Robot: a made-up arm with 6 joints. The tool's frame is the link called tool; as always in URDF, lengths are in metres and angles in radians. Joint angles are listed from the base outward. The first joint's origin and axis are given. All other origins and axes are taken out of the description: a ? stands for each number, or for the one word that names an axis. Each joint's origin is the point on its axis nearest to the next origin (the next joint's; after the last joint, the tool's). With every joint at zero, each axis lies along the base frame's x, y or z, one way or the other. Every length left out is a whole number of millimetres.
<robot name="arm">
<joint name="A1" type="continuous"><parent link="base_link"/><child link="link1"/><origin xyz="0 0 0.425"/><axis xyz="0 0 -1"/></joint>
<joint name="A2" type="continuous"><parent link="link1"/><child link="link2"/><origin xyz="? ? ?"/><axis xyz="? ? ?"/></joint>
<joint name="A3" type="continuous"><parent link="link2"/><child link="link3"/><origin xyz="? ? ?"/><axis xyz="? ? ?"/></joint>
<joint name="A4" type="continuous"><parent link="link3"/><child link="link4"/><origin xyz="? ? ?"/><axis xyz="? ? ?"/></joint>
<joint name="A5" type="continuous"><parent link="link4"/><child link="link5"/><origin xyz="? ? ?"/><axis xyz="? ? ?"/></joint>
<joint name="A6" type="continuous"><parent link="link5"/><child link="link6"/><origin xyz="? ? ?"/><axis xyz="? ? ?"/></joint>
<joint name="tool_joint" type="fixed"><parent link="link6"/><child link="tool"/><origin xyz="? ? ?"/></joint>
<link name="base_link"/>
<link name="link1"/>
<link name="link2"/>
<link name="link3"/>
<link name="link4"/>
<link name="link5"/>
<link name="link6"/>
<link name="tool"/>
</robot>
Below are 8 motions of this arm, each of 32 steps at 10 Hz.
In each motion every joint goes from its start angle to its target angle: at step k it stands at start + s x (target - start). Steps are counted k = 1, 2, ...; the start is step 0. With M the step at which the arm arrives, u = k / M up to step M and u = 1 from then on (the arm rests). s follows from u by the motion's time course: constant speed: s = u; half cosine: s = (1 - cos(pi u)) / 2; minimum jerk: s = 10 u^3 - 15 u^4 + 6 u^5.
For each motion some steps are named. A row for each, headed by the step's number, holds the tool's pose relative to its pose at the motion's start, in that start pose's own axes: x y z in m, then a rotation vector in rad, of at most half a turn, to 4 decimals.
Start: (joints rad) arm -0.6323 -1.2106 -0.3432 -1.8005 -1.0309 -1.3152
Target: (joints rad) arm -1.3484 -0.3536 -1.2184 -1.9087 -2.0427 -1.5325
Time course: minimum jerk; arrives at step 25
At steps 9, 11, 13, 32:
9: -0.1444 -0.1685 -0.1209 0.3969 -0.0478 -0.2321
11: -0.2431 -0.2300 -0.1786 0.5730 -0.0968 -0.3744
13: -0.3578 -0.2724 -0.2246 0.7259 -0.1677 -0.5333
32: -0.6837 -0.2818 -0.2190 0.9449 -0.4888 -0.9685

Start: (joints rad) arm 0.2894 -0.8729 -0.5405 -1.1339 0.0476 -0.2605
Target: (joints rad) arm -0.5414 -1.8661 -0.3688 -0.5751 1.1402 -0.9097
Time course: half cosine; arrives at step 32
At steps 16, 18, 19, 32:
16: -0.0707 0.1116 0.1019 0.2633 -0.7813 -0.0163
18: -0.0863 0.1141 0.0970 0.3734 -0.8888 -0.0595
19: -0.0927 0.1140 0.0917 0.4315 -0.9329 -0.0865
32: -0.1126 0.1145 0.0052 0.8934 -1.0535 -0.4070

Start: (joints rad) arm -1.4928 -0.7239 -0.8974 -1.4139 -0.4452 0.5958
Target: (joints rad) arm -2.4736 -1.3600 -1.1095 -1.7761 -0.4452 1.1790
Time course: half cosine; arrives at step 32
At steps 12, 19, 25, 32:
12: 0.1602 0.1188 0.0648 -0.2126 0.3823 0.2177
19: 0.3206 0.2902 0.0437 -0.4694 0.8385 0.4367
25: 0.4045 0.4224 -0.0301 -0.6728 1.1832 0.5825
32: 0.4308 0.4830 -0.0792 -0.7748 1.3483 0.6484

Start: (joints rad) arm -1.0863 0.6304 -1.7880 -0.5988 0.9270 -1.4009
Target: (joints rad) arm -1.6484 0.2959 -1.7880 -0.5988 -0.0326 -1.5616
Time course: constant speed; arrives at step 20
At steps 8, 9, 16, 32:
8: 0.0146 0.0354 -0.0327 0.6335 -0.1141 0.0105
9: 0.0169 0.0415 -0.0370 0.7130 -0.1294 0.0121
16: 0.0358 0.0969 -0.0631 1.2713 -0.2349 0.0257
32: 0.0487 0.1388 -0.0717 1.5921 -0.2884 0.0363

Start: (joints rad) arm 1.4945 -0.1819 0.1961 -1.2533 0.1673 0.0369
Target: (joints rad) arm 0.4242 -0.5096 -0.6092 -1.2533 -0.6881 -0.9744
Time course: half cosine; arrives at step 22
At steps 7, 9, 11, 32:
7: -0.0222 0.0468 0.0737 -0.0123 -0.3135 0.2595
9: -0.0373 0.0746 0.1076 0.0076 -0.4795 0.4212
11: -0.0534 0.1041 0.1375 0.0550 -0.6465 0.6075
32: -0.0743 0.2002 0.1873 0.4854 -1.0439 1.2930

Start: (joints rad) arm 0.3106 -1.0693 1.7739 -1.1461 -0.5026 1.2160
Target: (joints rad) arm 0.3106 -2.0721 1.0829 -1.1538 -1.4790 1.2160
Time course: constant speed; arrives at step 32
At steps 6, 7, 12, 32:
6: -0.0212 -0.0126 -0.1044 0.0546 -0.0003 0.0323
7: -0.0257 -0.0124 -0.1218 0.0634 -0.0030 0.0361
12: -0.0519 -0.0012 -0.2066 0.1047 -0.0262 0.0463
32: -0.1716 0.1909 -0.4669 0.1863 -0.2003 -0.0955

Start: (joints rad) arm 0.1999 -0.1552 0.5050 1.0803 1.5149 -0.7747
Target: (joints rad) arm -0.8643 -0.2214 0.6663 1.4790 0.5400 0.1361
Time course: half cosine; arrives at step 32
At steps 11, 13, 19, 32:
11: 0.0142 -0.0002 -0.2546 0.3801 0.5106 0.1695
13: -0.0038 0.0119 -0.3401 0.5119 0.6740 0.2309
19: -0.1316 0.0811 -0.5734 0.9494 1.1366 0.4382
32: -0.3835 0.1913 -0.7262 1.5297 1.5153 0.7024

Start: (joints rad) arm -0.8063 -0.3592 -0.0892 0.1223 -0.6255 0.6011
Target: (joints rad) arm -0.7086 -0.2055 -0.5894 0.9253 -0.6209 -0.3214
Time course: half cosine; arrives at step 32
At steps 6, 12, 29, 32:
6: -0.0342 0.0259 -0.0018 -0.0094 -0.1154 -0.0638
12: -0.1188 0.1119 -0.0092 -0.0740 -0.4110 -0.2326
29: -0.2405 0.4822 -0.0640 -0.6112 -1.1506 -0.6053
32: -0.2400 0.4953 -0.0668 -0.6364 -1.1697 -0.6110

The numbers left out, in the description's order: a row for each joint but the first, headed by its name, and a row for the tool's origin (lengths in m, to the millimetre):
A2: xyz -0.084 -0.023 0, axis 0 1 0
A3: xyz 0.078 0 -0.394, axis 0 0 1
A4: xyz -0.087 -0.302 0, axis 0 -1 0
A5: xyz -0.029 0 0.368, axis 0 0 -1
A6: xyz -0.015 -0.047 0, axis 0 1 0
tool: xyz 0.108 0 0.066

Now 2 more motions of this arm.
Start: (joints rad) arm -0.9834 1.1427 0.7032 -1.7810 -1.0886 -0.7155
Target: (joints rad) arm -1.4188 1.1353 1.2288 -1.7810 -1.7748 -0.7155
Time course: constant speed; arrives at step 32
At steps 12, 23, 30, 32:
12: 0.0475 0.0210 -0.0239 0.0764 0.2584 0.0627
23: 0.0837 0.0244 -0.0745 0.2101 0.4941 0.0780
30: 0.0982 0.0187 -0.1184 0.3249 0.6353 0.0645
32: 0.1007 0.0160 -0.1323 0.3617 0.6737 0.0573

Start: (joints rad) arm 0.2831 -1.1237 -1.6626 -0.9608 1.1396 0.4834
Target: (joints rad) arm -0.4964 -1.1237 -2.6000 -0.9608 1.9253 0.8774
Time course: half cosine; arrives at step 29
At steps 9, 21, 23, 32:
9: 0.0334 -0.0548 -0.0703 0.0396 0.2226 -0.2916
21: -0.0322 -0.2372 -0.2057 0.2684 0.5832 -1.2166
23: -0.0530 -0.2557 -0.2145 0.3148 0.5956 -1.3357
32: -0.0844 -0.2777 -0.2242 0.3865 0.5991 -1.4981

